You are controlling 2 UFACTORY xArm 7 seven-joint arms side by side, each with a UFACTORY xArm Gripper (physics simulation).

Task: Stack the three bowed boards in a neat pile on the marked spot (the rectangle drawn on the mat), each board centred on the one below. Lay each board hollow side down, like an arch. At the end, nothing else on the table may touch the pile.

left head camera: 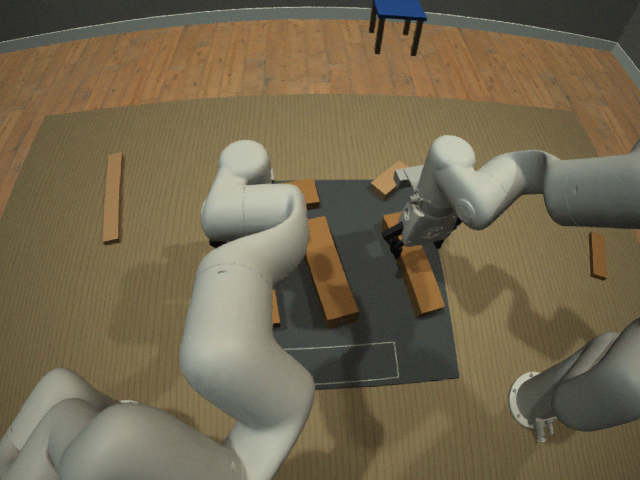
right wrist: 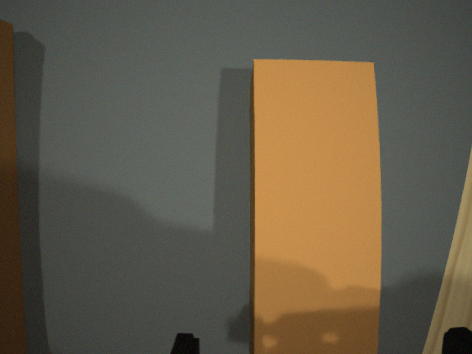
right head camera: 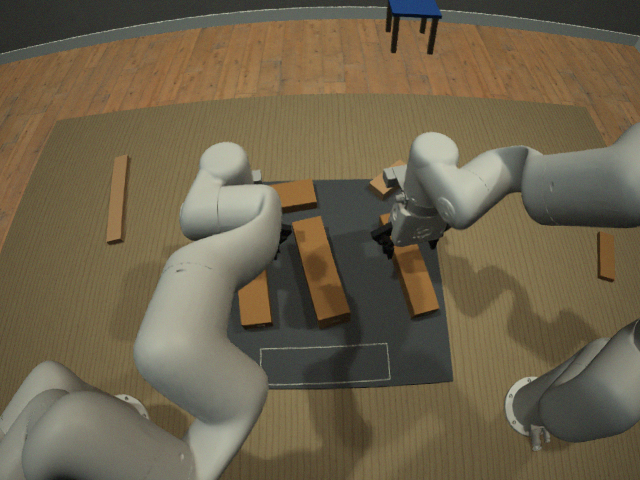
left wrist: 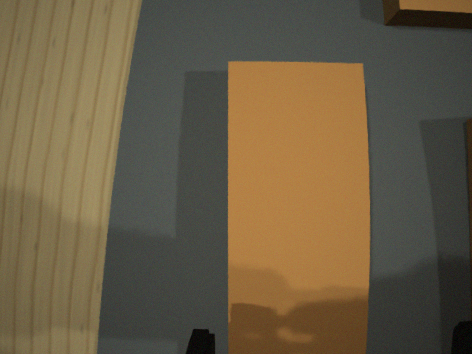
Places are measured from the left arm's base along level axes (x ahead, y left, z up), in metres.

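Pixels of known places: right gripper, fingertip midpoint: (left head camera: 415, 247) (right head camera: 409, 247); right arm's base at its link origin: (left head camera: 533, 400) (right head camera: 531, 406).
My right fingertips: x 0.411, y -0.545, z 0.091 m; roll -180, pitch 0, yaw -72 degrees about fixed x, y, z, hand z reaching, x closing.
Behind a point stands the place of what it marks.
The left board (right head camera: 254, 304) {x 0.283, y -0.250, z 0.050 m} (left wrist: 297, 175) {x 0.431, y -0.212, z 0.051 m}, middle board (left head camera: 330, 279) {x 0.352, y -0.379, z 0.044 m} (right head camera: 320, 279) {x 0.352, y -0.373, z 0.044 m} and right board (left head camera: 422, 284) {x 0.348, y -0.566, z 0.052 m} (right head camera: 417, 284) {x 0.350, y -0.567, z 0.052 m} (right wrist: 315, 175) {x 0.476, y -0.527, z 0.051 m} lie apart on the dark mat, lengthwise toward the marked rectangle (left head camera: 396, 360) (right head camera: 388, 361). No board lies in the rectangle. My left gripper (left wrist: 331, 342) {x 0.368, y -0.237, z 0.089 m} is open above the left board, one finger each side in the left wrist view; its arm hides much of it in the head views. My right gripper (left head camera: 417, 249) {x 0.411, y -0.545, z 0.091 m} (right head camera: 411, 249) {x 0.411, y -0.545, z 0.091 m} (right wrist: 321, 342) {x 0.411, y -0.545, z 0.091 m} is open above the right board, its fingers either side. The outer boards look raised mid-length, hollow side down.
An orange block (left head camera: 307, 192) {x 0.575, y -0.317, z 0.030 m} (right head camera: 295, 193) {x 0.570, y -0.295, z 0.031 m} lies at the mat's far edge. A paler block (left head camera: 387, 180) {x 0.626, y -0.503, z 0.033 m} (right head camera: 381, 187) {x 0.602, y -0.491, z 0.033 m} lies near the far right corner, partly behind my right gripper. Thin planks lie far left (left head camera: 112, 198) {x 0.540, y 0.176, z 0.017 m} (right head camera: 117, 198) {x 0.543, y 0.175, z 0.018 m} and far right (left head camera: 598, 255) {x 0.469, y -1.080, z 0.015 m} (right head camera: 605, 255) {x 0.471, y -1.077, z 0.015 m}.
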